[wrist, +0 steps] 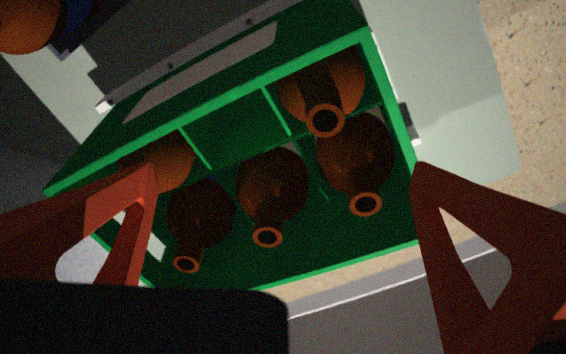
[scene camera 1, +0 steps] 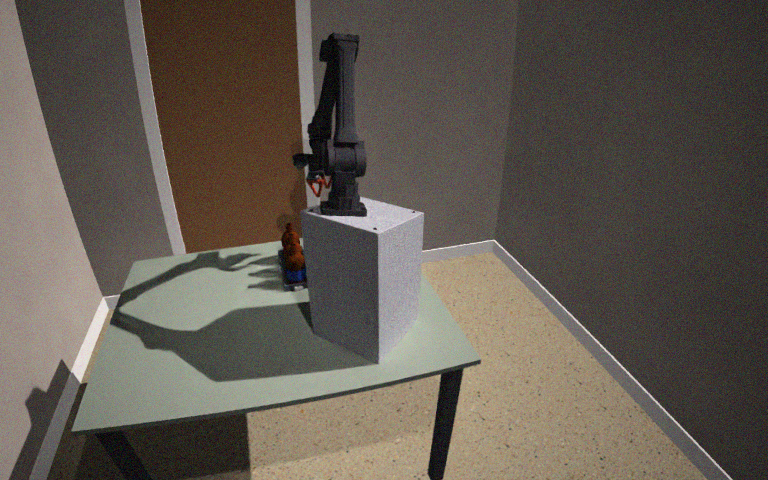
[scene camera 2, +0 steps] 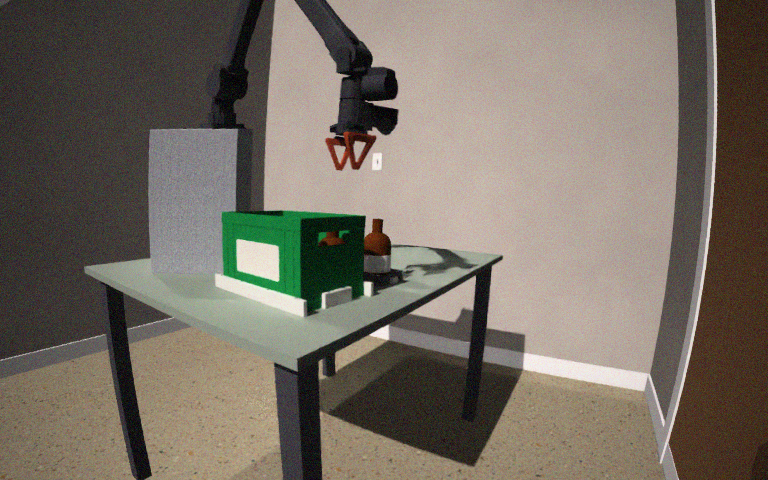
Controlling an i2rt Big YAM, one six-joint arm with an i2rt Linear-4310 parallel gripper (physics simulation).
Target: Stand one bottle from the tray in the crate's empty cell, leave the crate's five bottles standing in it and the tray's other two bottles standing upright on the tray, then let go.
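Places are measured from the arm's base along level axes (x down, y right, z back), in metres.
Pixels of known places: gripper, fingertip midpoint: [wrist: 283, 175] [scene camera 1: 322, 192] [scene camera 2: 347, 170]; arm's base at its link origin: [scene camera 1: 343, 211] [scene camera 2: 222, 128].
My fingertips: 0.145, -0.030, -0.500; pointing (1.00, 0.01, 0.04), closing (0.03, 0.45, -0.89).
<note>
Ahead of a thing's pixels: the offset from my fingertips to its top centre, as dx, dy, dz. "spot": to the spot under its first point. Level surfaces: height alone.
The green crate {+0.098, +0.088, +0.085} [scene camera 2: 333, 274] [wrist: 220, 104] stands on the table. In the wrist view, five brown bottles stand in it, among them one in a top corner cell {spot: +0.155, +0.048, -0.032} [wrist: 356, 82], one below it {+0.111, +0.128, -0.004} [wrist: 356, 150] and one in the middle [wrist: 272, 182]. The empty cell {spot: +0.248, +0.086, +0.117} [wrist: 232, 131] is the middle one of the labelled long side's row. The dark tray [scene camera 1: 294, 287] [scene camera 2: 395, 275] is beside the crate. Brown bottles [scene camera 1: 293, 259] [scene camera 2: 377, 244] stand upright on it, overlapping in the first scene view; one partly shows in the wrist view [wrist: 25, 25]. My gripper [scene camera 1: 318, 185] [scene camera 2: 347, 168] [wrist: 283, 175] is open and empty, high above the crate.
White strips [scene camera 2: 257, 293] [scene camera 2: 336, 297] lie along the crate's base on the table {dx +0.273} [scene camera 1: 169, 396] [scene camera 2: 249, 322]. The tall grey pedestal [scene camera 1: 345, 277] [scene camera 2: 192, 198] carries the arm and hides part of the tray in the first scene view. The crate is hidden there.
</note>
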